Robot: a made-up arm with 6 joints.
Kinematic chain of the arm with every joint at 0, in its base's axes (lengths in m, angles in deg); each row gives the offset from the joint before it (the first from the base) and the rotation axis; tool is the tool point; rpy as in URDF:
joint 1: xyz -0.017 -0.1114 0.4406 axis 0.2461 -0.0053 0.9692
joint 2: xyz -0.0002 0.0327 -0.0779 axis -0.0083 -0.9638 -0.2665
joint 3: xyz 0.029 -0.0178 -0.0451 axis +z
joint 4: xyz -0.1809 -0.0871 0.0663 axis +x
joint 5: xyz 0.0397 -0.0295 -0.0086 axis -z
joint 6: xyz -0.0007 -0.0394 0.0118 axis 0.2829 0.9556 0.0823
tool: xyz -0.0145 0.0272 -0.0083 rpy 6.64 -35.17 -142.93
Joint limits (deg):
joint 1: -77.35..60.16
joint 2: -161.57..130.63
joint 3: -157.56..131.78
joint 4: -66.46..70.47
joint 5: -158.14..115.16
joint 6: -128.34..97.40
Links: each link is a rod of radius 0.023 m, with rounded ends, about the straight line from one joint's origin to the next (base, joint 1, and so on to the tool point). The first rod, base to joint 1, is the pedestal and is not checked.
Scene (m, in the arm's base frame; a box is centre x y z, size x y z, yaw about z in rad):
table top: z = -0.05
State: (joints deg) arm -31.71 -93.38 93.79 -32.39 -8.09 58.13
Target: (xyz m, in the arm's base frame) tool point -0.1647 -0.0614 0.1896
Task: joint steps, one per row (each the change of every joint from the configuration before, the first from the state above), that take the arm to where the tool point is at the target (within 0.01 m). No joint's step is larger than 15 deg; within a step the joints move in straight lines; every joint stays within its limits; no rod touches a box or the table.
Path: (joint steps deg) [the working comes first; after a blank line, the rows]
Joints at the target: -32.85 -157.07 116.46 -23.90 -10.68 55.72
Straight joint move there: clear.

1: -0.23 -12.74 4.53 1.70 -0.52 -0.48
2: -0.22 -12.74 4.54 1.70 -0.52 -0.49
3: -0.23 -12.74 4.53 1.69 -0.52 -0.48
4: -0.23 -12.73 4.54 1.70 -0.52 -0.48
5: -0.23 -12.74 4.53 1.70 -0.51 -0.48

